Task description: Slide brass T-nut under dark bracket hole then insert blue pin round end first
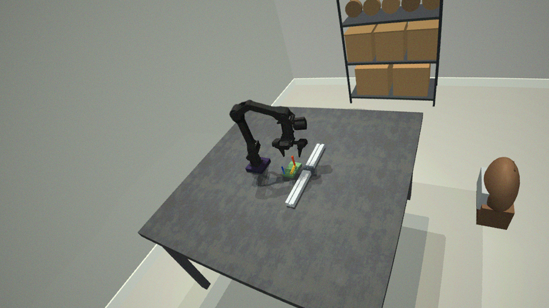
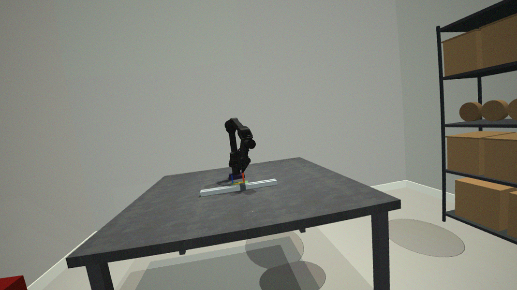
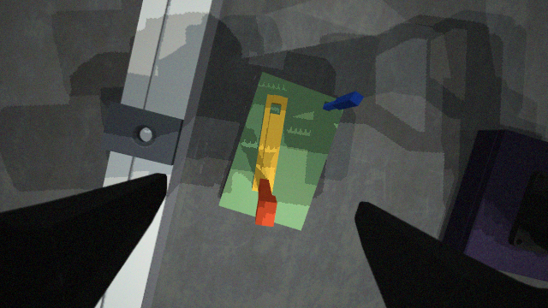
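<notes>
The green tray lies 8 cm below my gripper tip, 4 cm to the right of it and 2 cm behind it. Also, from my gripper tip: blue pin: 6 cm to the right, 6 cm below, 4 cm behind.
</notes>
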